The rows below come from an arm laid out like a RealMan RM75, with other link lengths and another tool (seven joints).
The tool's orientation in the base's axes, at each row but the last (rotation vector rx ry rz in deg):
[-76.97, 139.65, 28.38]
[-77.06, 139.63, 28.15]
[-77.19, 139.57, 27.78]
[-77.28, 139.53, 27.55]
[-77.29, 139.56, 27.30]
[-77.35, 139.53, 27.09]
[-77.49, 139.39, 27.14]
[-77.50, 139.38, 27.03]
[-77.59, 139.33, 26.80]
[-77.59, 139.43, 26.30]
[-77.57, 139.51, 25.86]
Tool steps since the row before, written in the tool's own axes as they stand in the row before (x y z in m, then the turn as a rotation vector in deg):
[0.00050, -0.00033, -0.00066, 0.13, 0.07, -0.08]
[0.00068, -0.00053, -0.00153, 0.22, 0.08, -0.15]
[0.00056, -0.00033, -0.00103, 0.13, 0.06, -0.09]
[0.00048, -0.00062, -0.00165, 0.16, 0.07, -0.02]
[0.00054, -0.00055, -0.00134, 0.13, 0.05, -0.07]
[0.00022, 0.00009, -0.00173, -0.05, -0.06, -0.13]
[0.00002, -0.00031, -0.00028, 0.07, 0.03, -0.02]
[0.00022, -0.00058, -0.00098, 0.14, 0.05, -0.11]
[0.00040, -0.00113, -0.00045, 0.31, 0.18, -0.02]
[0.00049, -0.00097, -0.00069, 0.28, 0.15, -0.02]
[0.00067, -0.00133, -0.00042, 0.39, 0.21, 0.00]
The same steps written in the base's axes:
[-0.00004, -0.00083, 0.00032, -0.13, -0.10, 0.03]
[-0.00006, -0.00145, 0.00100, -0.20, -0.19, 0.05]
[-0.00011, -0.00103, 0.00063, -0.13, -0.11, 0.03]
[0.00011, -0.00139, 0.00118, -0.14, -0.09, -0.04]
[0.00005, -0.00126, 0.00089, -0.12, -0.10, 0.01]
[-0.00038, -0.00087, 0.00147, 0.06, -0.05, 0.13]
[0.00022, -0.00029, 0.00020, -0.06, -0.05, -0.01]
[0.00028, -0.00088, 0.00071, -0.13, -0.13, 0.05]
[0.00072, -0.00106, 0.00009, -0.31, -0.15, -0.09]
[0.00050, -0.00115, 0.00029, -0.27, -0.15, -0.08]
[0.00075, -0.00135, -0.00006, -0.38, -0.19, -0.14]

